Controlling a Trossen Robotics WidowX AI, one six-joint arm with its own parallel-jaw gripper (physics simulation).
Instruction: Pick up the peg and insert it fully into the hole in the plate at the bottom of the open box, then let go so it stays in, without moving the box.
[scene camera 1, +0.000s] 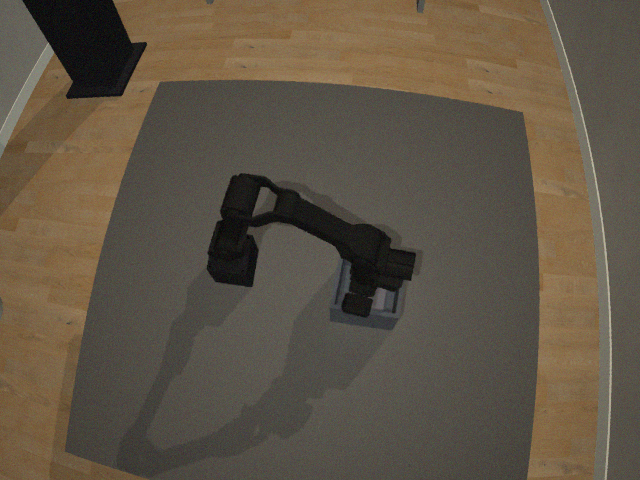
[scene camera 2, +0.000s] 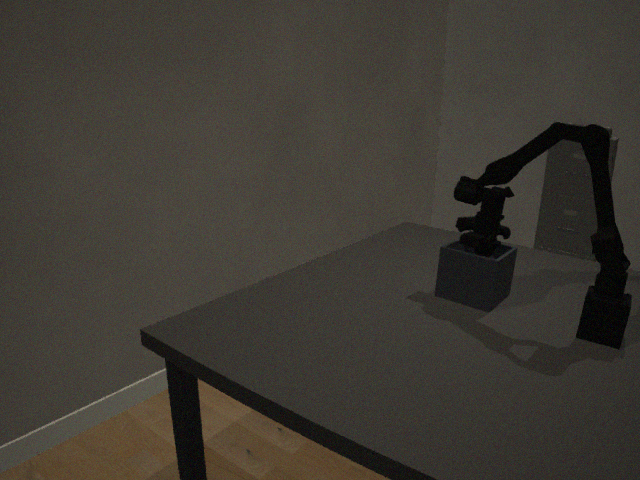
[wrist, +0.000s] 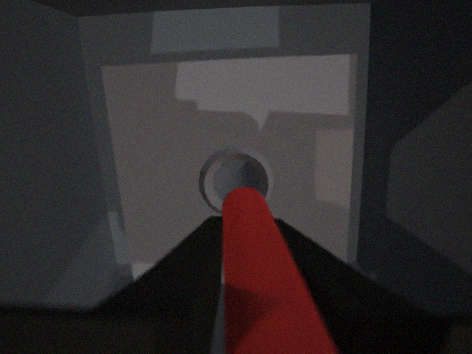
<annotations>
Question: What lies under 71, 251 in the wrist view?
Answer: A blue-grey box.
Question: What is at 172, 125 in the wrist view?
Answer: A pale plate.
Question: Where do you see a red peg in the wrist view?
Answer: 265, 297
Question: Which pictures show the gripper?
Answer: Scene camera 1, scene camera 2 and the wrist view: all of them.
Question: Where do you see a blue-grey box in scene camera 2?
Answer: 463, 277
</annotations>
